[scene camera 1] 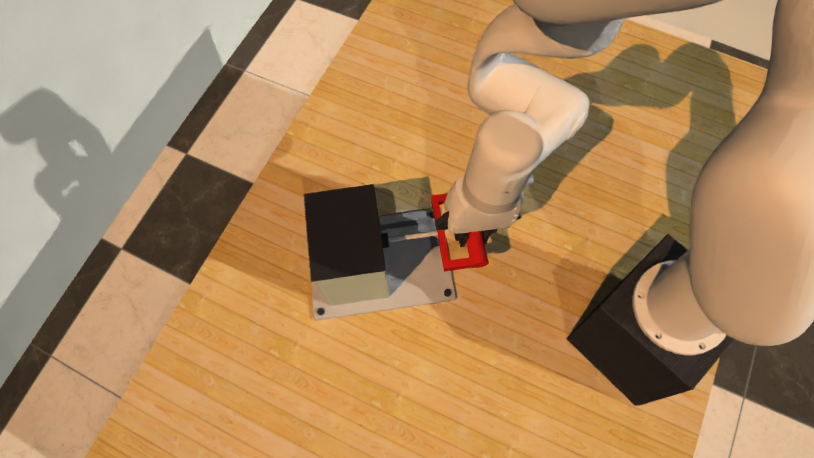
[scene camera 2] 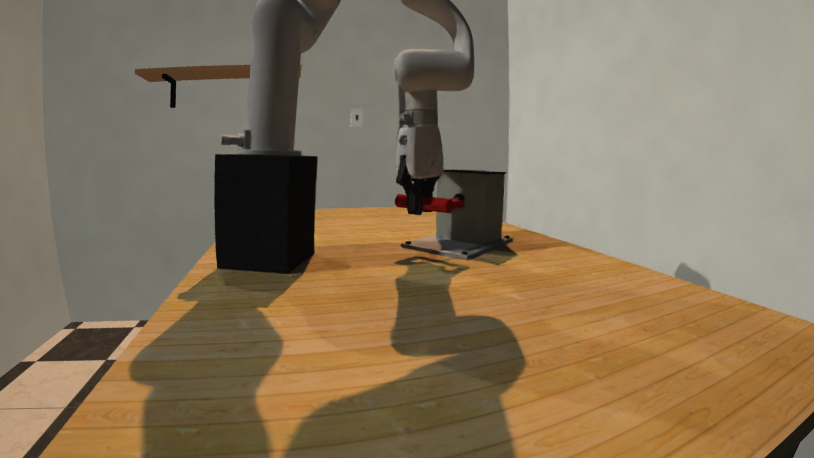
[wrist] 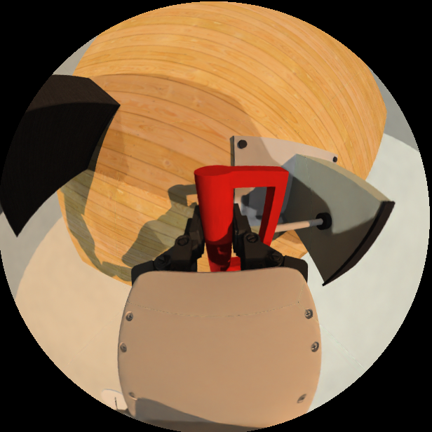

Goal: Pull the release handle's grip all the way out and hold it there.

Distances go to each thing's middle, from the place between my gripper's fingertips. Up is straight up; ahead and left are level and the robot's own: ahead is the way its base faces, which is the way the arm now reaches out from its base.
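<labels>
You'll find the grey base plate (scene camera 1: 414, 268) 80 mm below my hand, and it's also 50 mm to the left of my hand and 140 mm ahead of it.
</labels>
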